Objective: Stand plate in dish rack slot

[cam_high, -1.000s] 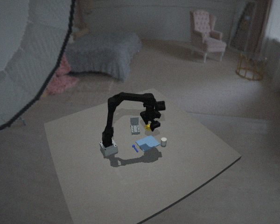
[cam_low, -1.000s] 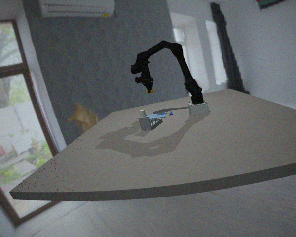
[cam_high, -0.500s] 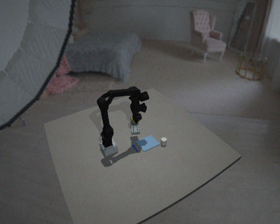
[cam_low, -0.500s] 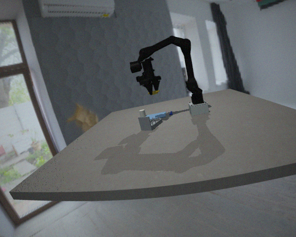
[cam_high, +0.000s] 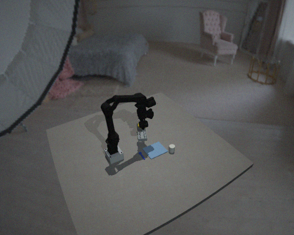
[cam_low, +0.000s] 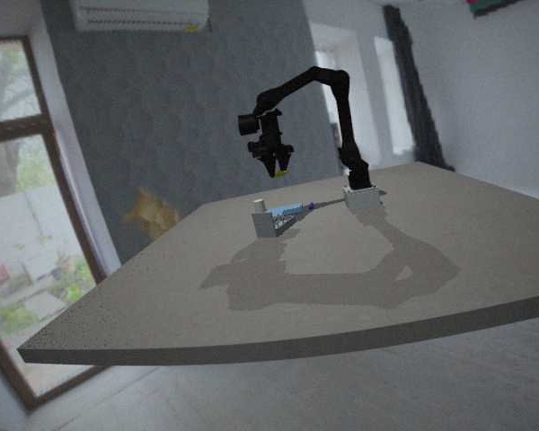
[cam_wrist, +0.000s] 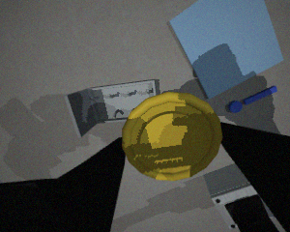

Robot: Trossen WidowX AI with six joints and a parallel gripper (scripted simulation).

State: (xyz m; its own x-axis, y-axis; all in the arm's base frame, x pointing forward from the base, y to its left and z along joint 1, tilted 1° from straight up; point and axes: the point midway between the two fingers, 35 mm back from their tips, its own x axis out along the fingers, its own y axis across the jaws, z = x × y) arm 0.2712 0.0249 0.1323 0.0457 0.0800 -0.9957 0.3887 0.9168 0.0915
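My gripper tip is 3 cm short of the grey dish rack, 8 cm to the right of it and 14 cm above it. From my gripper tip the other things lie so: yellow plate (1 cm above); then blue spoon (9 cm behind, 12 cm to the right, 16 cm below); then white cup (13 cm ahead, 21 cm to the right, 14 cm below).
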